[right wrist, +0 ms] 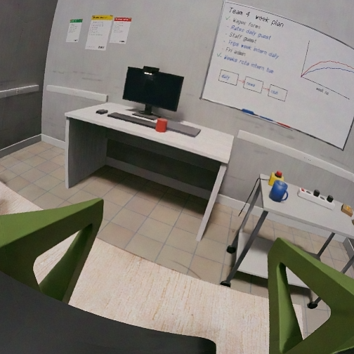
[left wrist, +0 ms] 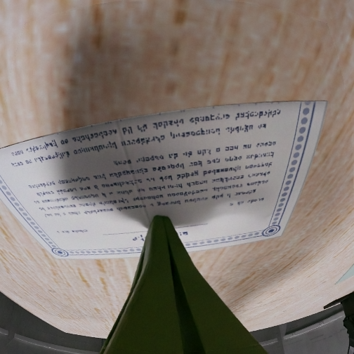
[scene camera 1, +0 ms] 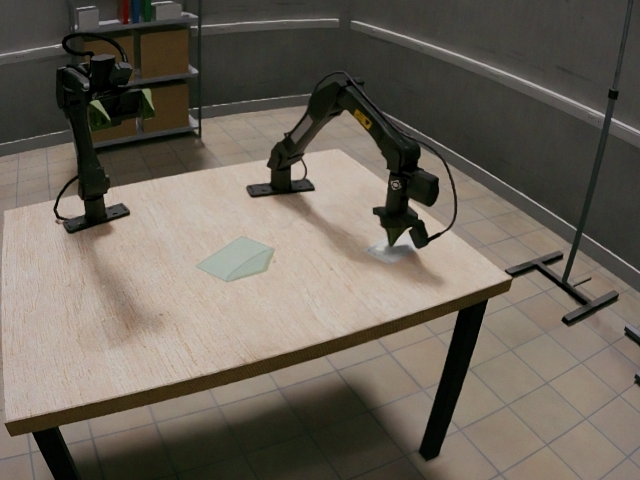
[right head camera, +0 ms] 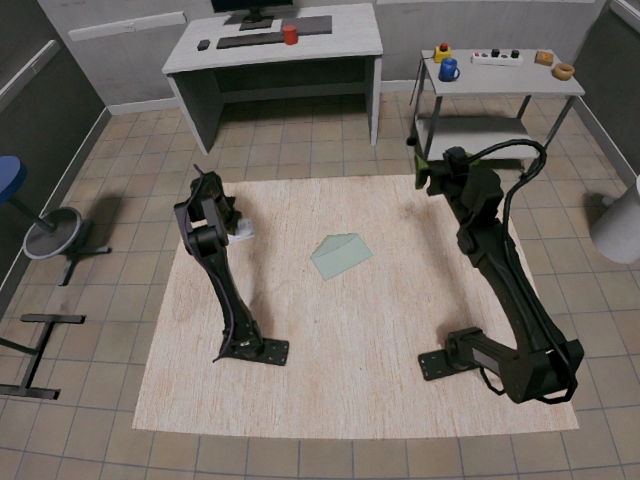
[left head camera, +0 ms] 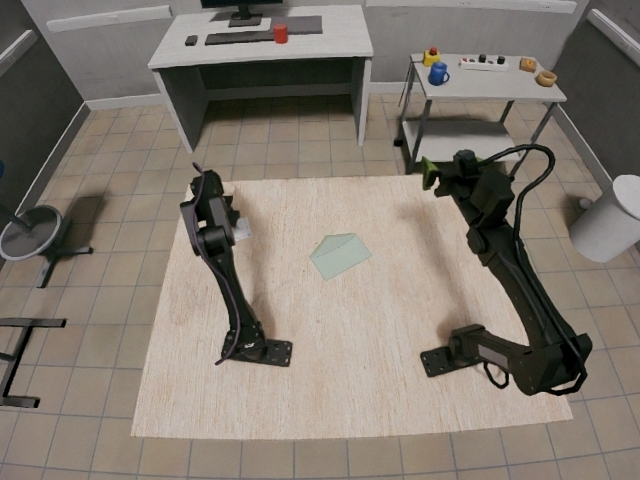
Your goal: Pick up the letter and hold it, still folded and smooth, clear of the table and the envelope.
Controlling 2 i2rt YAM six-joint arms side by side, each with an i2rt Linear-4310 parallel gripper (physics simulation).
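The letter point(left head camera: 242, 228) point(right head camera: 245, 230) point(scene camera 1: 381, 253) point(left wrist: 200, 150), a white sheet with blue borders and dark text, is smooth and spread level, with a faint crease. My left gripper point(scene camera 1: 391, 244) point(left wrist: 157, 222) is shut on the letter near one long edge. The letter is very close to the table; any gap under it cannot be told. The arm hides part of it in both head views. The pale green envelope point(left head camera: 343, 257) point(right head camera: 343, 258) point(scene camera 1: 232, 258) lies flat, flap open, apart from the letter. My right gripper point(scene camera 1: 124, 109) point(right wrist: 191, 230) is open and empty, high above the table.
The wooden table point(left head camera: 330, 392) point(right head camera: 330, 392) point(scene camera 1: 206, 335) carries both arm bases. Beyond it are a desk point(left head camera: 330, 49) point(right wrist: 175, 141) with a monitor and red cup, and a trolley point(left head camera: 496, 90) with a blue mug. A shelf unit point(scene camera 1: 195, 111) stands behind the right arm in the scene view.
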